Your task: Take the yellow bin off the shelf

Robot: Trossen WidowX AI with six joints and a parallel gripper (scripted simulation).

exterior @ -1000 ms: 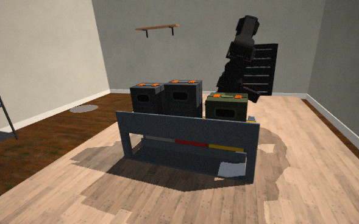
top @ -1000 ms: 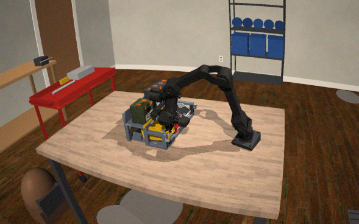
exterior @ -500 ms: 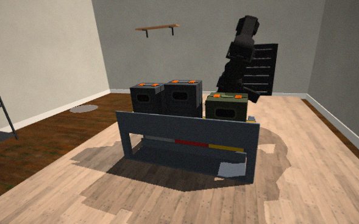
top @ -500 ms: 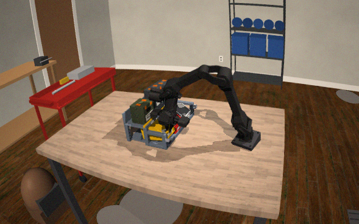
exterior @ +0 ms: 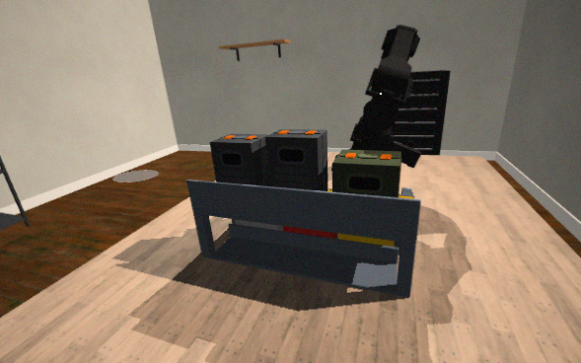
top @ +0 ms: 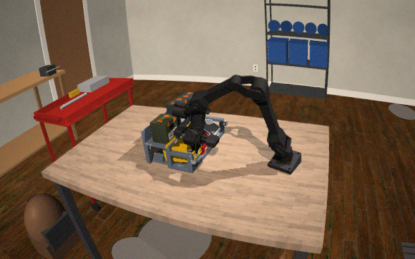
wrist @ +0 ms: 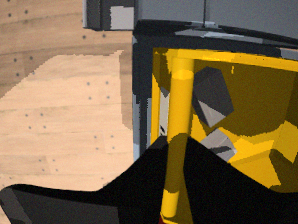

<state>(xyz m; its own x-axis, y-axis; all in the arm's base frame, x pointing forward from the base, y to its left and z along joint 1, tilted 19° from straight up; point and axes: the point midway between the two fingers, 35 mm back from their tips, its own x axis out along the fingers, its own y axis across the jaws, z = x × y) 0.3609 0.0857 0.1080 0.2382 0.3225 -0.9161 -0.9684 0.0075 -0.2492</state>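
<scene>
My hand is 7 cm short of the yellow open bin, 3 cm above it and 1 cm to the right of it. Also, from my hand: green case 14 cm ahead, 6 cm above, 1 cm to the left; then red bin 11 cm to the right, 7 cm ahead, 5 cm below.
</scene>
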